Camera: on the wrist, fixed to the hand. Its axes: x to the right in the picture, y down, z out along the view.
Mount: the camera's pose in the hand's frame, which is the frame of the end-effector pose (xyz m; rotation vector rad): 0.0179 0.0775 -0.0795 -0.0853 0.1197 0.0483
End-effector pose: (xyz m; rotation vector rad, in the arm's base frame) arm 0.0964 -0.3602 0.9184 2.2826 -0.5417 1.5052
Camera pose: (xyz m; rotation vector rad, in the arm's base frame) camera 0.0017 -0.3906 0.9708 2.1141 -0.6185 1.5979
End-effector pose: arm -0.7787 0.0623 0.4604 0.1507 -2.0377 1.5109
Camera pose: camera -0.7952 0.1656 0.4191 -0.0224 -2.0188 1.4237
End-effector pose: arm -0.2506 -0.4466 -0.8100 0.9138 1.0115 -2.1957
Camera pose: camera -0.1793 -0.4302 -0.8954 1.0296 1.1180 -2.0622
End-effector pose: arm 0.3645 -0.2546 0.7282 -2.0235 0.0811 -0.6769
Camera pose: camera 0.3569 -0.3639 0.7027 -2.0543 0.2321 -0.7751
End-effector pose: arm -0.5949 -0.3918 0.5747 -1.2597 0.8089 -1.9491
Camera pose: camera -0.6587 -0.4402 0.4957 -1.1697 0.9828 -1.9844
